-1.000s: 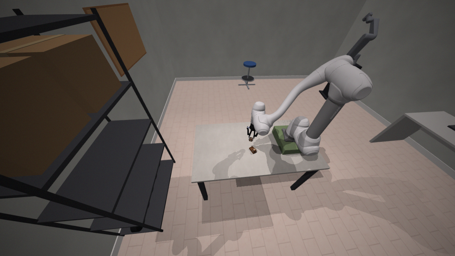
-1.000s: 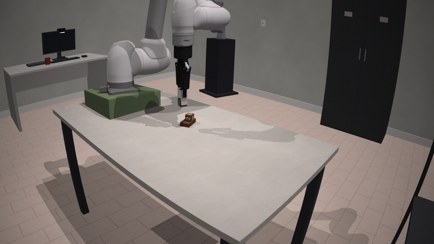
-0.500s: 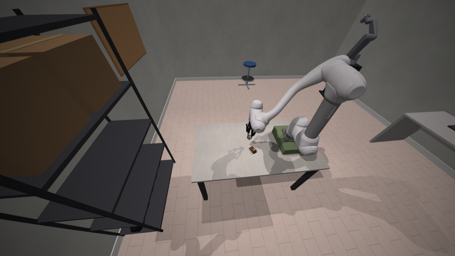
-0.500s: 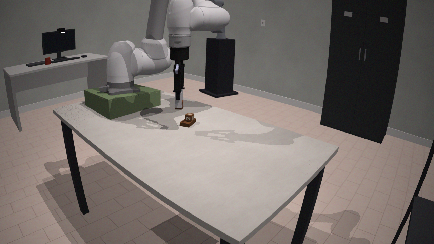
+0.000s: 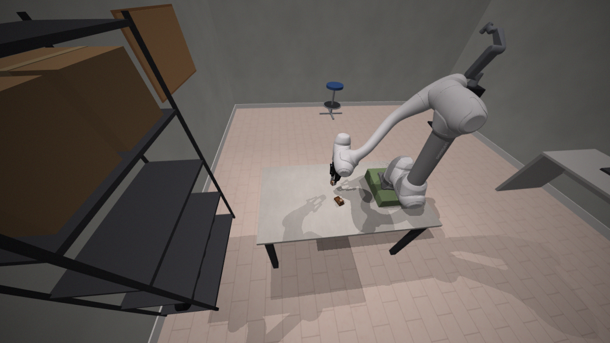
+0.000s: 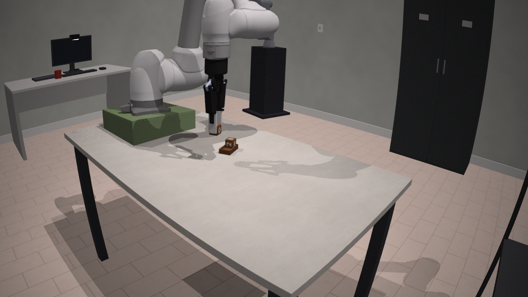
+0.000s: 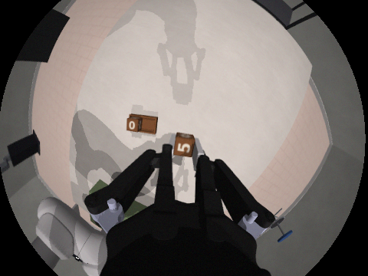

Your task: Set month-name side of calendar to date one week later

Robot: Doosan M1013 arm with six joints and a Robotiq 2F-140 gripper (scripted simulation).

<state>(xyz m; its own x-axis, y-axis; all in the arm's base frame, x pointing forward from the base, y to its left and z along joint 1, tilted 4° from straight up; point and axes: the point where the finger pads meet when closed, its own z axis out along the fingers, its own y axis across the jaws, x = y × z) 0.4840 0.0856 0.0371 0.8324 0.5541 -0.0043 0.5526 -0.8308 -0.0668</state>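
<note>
My hand is 13 cm above the brown tray, 9 cm to the right of it and 6 cm past it. From my hand the other things lie so: brown cube (3 cm below).
</note>
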